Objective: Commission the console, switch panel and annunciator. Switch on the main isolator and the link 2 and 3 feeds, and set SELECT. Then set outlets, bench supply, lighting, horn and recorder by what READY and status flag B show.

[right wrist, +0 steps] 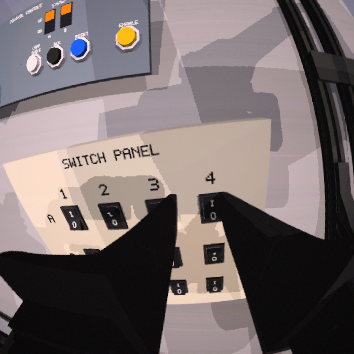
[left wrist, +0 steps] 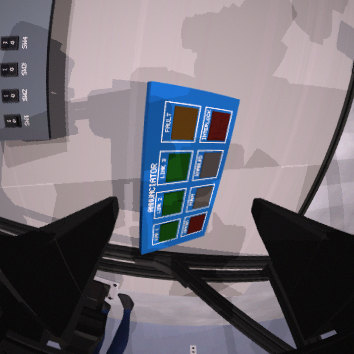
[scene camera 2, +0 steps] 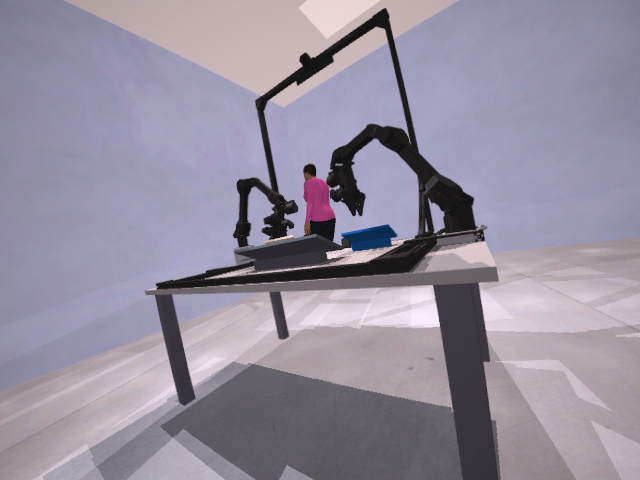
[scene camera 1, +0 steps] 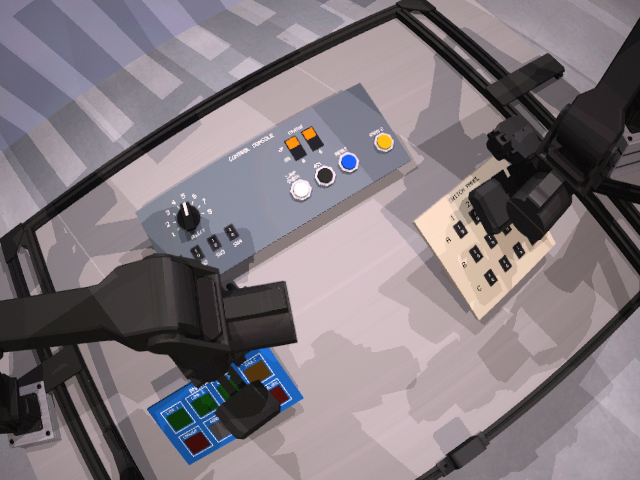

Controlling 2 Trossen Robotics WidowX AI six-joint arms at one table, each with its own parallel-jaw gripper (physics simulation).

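Places are measured from the left arm's base along level axes (x back, y right, z up), in millimetres.
Pixels of known places: left gripper, fingertip midpoint: [left wrist: 185, 204] [scene camera 2: 357, 216] [scene camera 1: 221, 378]; right gripper, fingertip midpoint: [right wrist: 197, 199] [scene camera 1: 498, 189]; left arm's base, origin of the base link: [left wrist: 95, 286] [scene camera 2: 461, 230] [scene camera 1: 25, 414]; right arm's base, origin of the base link: [scene camera 2: 243, 247] [scene camera 1: 635, 116].
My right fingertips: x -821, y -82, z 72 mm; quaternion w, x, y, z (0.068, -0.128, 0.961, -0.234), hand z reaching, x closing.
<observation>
Ahead of a thing's pixels: the offset from my right fingertips to its middle. "spot": to the spot under its first point.
The grey control console [scene camera 1: 247, 200] [right wrist: 105, 67] [left wrist: 35, 21] carries the SELECT knob {dx +435, dy -126, dz -17 mm} [scene camera 1: 188, 217], and status flags A {spot: dx +255, dy -191, dz -18 mm} [scene camera 1: 291, 143] and B {spot: dx +224, dy -198, dz -18 mm} [scene camera 1: 309, 133] both show orange at the top. My right gripper [scene camera 1: 499, 214] [right wrist: 197, 199] [scene camera 2: 276, 230] is narrowly open and empty, low over row A of the cream switch panel {dx +38, dy +35, dz -55 mm} [scene camera 1: 442, 229] [right wrist: 228, 147], its tips on either side of the gap between switches 3 and 4 {dx -10, dy +4, dz -4 mm} [right wrist: 211, 209]. My left gripper [scene camera 1: 242, 395] [left wrist: 185, 204] [scene camera 2: 355, 207] is wide open and empty, high above the blue annunciator {spot: dx +365, dy +159, dz -56 mm} [scene camera 1: 293, 391] [left wrist: 154, 105]. Its READY tile {spot: dx +477, dy +185, dz -53 mm} [left wrist: 203, 197] is grey.
A black frame rail [scene camera 1: 223, 95] runs around the table top. A person in a pink top [scene camera 2: 317, 200] stands behind the table. Console rocker switches SW1 {dx +468, dy -72, dz -45 mm} [left wrist: 12, 120] to SW4 {dx +381, dy -94, dz -45 mm} [left wrist: 9, 43] show in the left wrist view.
</observation>
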